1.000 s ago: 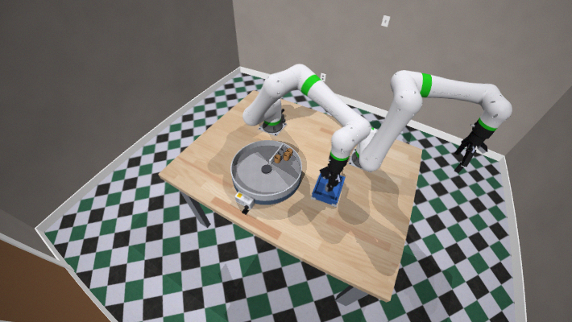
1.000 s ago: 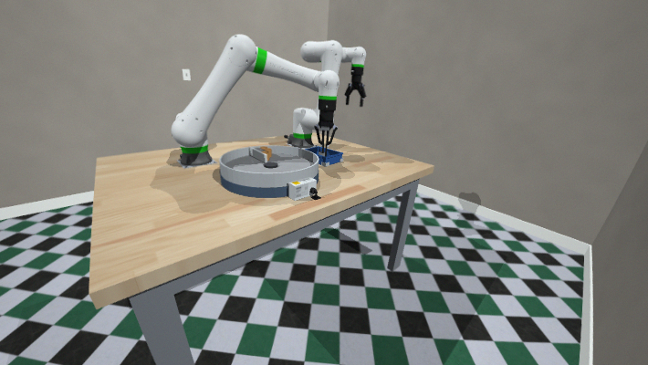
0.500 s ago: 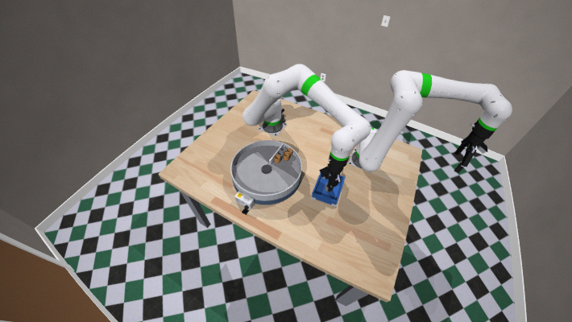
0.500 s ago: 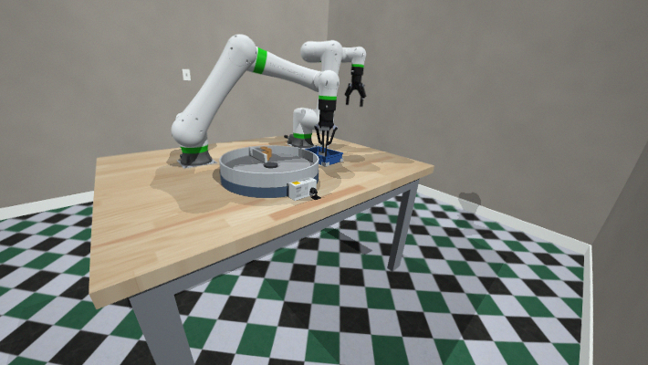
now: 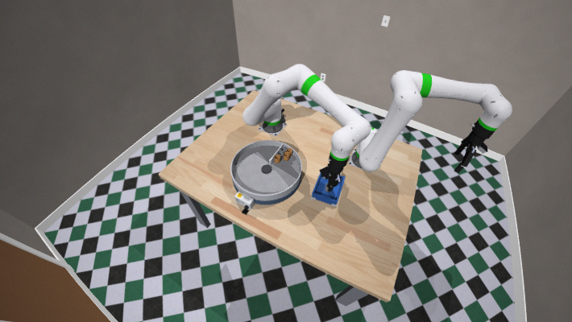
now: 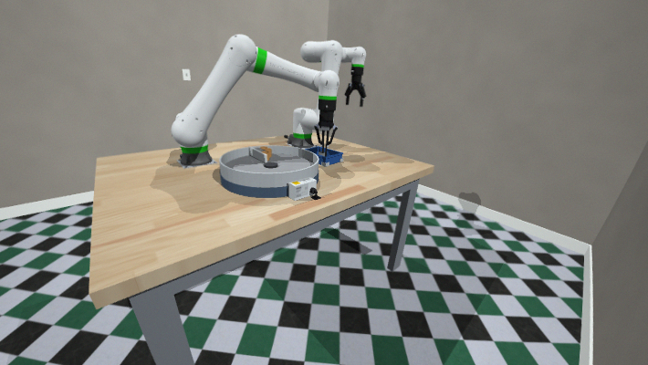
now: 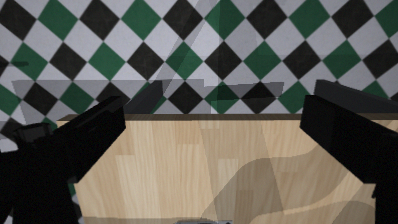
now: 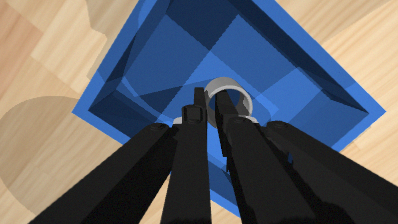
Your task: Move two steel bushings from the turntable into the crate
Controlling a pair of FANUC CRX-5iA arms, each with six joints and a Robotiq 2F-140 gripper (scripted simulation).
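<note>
Now: the blue crate 3 cm below my right hand, 1 cm to the right of it and 1 cm behind it. From my right hand the other things lie so: turntable (38 cm to the right, 6 cm ahead).
</note>
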